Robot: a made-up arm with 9 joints.
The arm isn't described. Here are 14 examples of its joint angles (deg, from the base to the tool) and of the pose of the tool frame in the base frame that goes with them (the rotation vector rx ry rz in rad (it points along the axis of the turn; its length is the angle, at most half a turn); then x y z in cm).
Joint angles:
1: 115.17 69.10 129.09 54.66 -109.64 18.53 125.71 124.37 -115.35
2: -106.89 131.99 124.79 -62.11 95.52 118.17 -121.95 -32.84 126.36
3: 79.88 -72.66 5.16 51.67 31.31 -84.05 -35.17 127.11 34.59
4: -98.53 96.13 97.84 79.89 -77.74 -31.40 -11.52 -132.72 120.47
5: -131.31 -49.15 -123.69 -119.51 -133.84 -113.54 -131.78 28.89 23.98
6: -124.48 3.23 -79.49 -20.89 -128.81 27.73 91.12 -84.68 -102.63
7: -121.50 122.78 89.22 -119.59 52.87 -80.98 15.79 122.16 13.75
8: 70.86 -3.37 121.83 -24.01 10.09 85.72 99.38 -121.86 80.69
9: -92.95 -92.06 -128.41 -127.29 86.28 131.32 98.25 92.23 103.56
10: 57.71 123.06 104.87 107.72 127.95 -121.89 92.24 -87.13 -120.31
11: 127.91 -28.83 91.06 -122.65 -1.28 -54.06 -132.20 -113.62 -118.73
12: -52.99 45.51 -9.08 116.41 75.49 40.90 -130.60 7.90 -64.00
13: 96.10 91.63 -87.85 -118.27 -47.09 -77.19 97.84 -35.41 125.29
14: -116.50 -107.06 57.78 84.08 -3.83 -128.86 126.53 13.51 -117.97
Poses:
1: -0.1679 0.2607 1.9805 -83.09 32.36 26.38
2: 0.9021 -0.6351 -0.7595 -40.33 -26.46 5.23
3: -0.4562 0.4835 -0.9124 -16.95 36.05 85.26
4: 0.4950 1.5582 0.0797 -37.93 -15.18 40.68
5: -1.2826 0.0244 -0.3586 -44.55 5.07 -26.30
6: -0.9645 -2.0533 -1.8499 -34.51 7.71 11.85
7: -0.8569 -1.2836 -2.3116 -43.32 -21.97 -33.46
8: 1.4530 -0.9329 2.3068 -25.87 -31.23 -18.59
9: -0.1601 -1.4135 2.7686 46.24 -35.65 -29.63
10: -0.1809 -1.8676 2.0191 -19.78 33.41 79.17
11: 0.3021 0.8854 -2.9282 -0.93 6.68 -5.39
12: 0.6292 1.6918 -2.3667 -7.22 -56.28 15.76
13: -0.0836 -1.1124 0.2240 -43.93 101.23 41.23
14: 2.5160 -0.4749 -1.6389 -3.99 -23.29 -18.32
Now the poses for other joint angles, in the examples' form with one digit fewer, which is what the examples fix.
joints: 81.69 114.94 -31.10 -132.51 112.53 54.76 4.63 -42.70 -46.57
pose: 0.156 0.969 -0.684 -35.2 32.5 40.8
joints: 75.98 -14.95 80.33 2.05 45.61 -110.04 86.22 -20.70 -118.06
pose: 0.067 -0.819 -0.127 -30.1 1.5 68.5
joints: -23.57 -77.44 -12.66 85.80 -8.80 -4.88 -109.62 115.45 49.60
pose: 2.565 -1.497 -0.798 -28.3 -32.4 36.8
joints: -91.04 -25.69 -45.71 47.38 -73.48 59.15 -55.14 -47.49 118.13
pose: 1.750 0.071 1.532 -21.0 -59.2 -10.5
